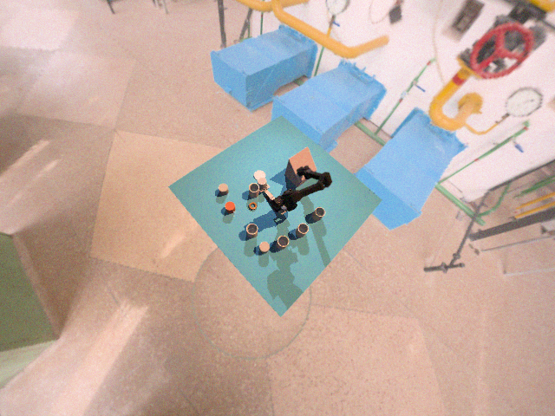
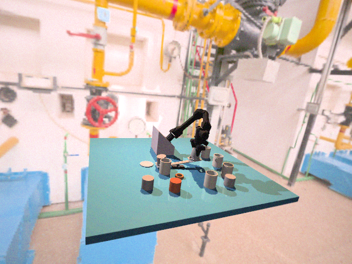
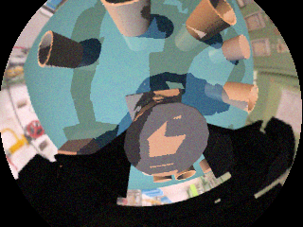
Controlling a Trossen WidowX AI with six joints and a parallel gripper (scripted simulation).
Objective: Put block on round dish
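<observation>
Right now my gripper tip is 2 cm above the block and 1 cm to the left of it. The rest, counted from my gripper tip: flat round dish 36 cm to the right, 11 cm below, 7 cm behind; balance 13 cm to the right, 7 cm below, 1 cm behind; orange ring 17 cm to the right, 15 cm ahead, 10 cm below.
</observation>
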